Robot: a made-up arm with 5 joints. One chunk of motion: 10 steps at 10 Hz.
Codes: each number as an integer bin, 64 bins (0 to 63) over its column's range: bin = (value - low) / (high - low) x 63, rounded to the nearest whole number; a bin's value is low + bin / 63 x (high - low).
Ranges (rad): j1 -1.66..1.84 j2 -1..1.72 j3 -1.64..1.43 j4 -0.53..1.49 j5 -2.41..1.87
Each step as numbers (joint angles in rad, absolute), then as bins.
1 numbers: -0.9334 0.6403 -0.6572 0.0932 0.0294
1 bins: 13 38 20 19 36
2 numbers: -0.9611 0.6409 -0.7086 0.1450 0.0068
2 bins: 13 38 19 21 36
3 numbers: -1.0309 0.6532 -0.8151 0.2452 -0.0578
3 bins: 11 38 17 24 35
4 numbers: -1.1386 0.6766 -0.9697 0.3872 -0.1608
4 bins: 9 39 14 29 33
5 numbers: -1.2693 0.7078 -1.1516 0.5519 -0.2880
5 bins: 7 40 10 34 31
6 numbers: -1.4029 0.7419 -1.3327 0.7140 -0.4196
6 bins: 5 40 6 39 29
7 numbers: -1.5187 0.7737 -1.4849 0.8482 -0.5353
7 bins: 3 41 3 43 28
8 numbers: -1.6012 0.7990 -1.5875 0.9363 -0.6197
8 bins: 1 42 1 46 26
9 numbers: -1.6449 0.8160 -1.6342 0.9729 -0.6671
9 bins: 0 42 0 47 26
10 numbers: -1.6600 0.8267 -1.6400 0.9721 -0.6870
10 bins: 0 42 0 47 25
